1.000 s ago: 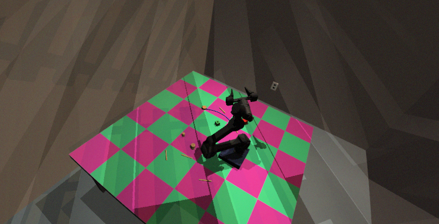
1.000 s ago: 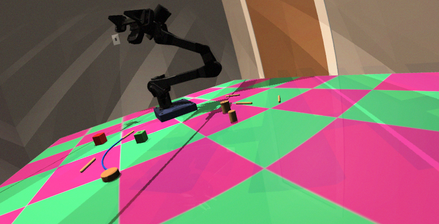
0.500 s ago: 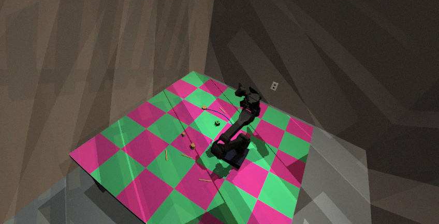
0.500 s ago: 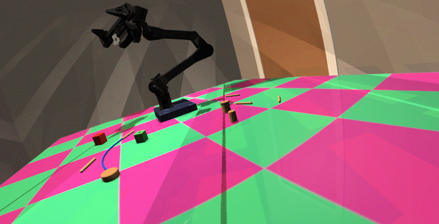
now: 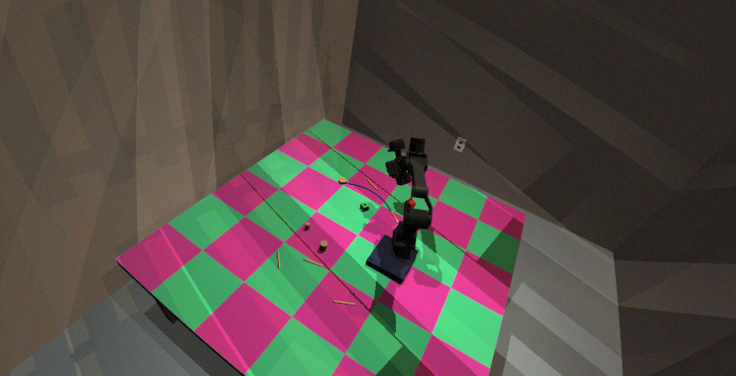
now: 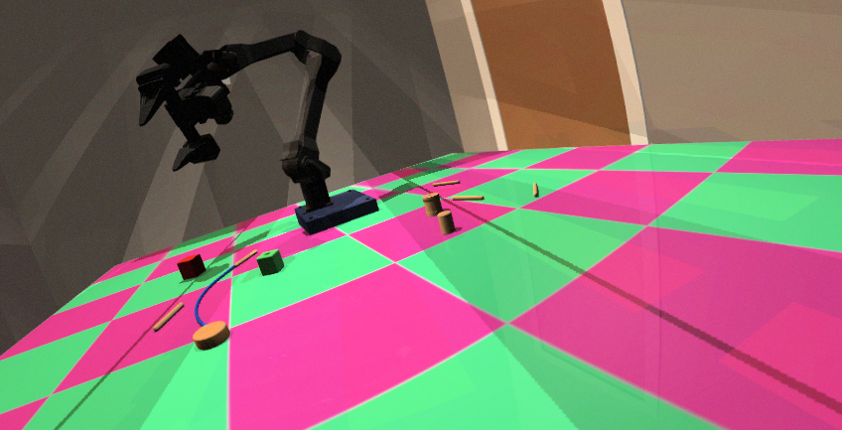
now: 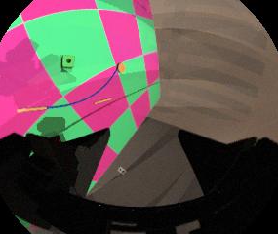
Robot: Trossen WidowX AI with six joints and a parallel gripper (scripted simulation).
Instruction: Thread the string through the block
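Right now the green block is 220 mm below my gripper tip, 120 mm to the left of it and 10 mm ahead of it. Also, from my gripper tip: red cube (220 mm below, 130 mm behind, 60 mm to the right); then round wooden button (230 mm below, 200 mm ahead, 60 mm to the left).
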